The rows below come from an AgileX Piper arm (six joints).
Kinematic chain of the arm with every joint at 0, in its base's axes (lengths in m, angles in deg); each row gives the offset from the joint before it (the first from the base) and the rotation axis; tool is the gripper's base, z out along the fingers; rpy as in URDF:
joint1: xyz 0 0 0.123 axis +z
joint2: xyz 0 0 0 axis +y
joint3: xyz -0.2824 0 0.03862 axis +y
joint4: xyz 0.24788 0 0.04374 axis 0.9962 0 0.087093
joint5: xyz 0 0 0 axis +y
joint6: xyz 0.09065 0 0.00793 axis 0.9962 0 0.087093
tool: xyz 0 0 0 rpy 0 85 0
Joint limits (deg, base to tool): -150..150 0..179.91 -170..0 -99.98..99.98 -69.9..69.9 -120..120
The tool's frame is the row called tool.
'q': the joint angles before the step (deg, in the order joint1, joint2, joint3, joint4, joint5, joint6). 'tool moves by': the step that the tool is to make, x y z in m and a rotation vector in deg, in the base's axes. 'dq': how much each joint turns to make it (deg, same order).
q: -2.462, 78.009, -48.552, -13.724, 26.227, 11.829
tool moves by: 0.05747, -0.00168, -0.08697, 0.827, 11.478, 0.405
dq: -0.001, 21.642, -5.024, -1.729, -5.082, 1.952
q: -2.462, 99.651, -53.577, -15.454, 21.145, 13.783
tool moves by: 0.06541, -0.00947, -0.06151, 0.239, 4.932, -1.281
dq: -0.919, 19.209, -14.906, 0.001, 0.684, 0.256
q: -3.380, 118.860, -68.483, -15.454, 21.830, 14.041
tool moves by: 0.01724, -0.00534, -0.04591, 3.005, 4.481, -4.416
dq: -0.867, 9.534, -5.988, 4.049, 1.196, 0.420
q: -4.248, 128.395, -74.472, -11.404, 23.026, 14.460
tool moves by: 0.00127, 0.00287, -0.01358, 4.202, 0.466, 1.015
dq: -0.561, 2.143, -0.507, 11.405, -1.256, -10.728
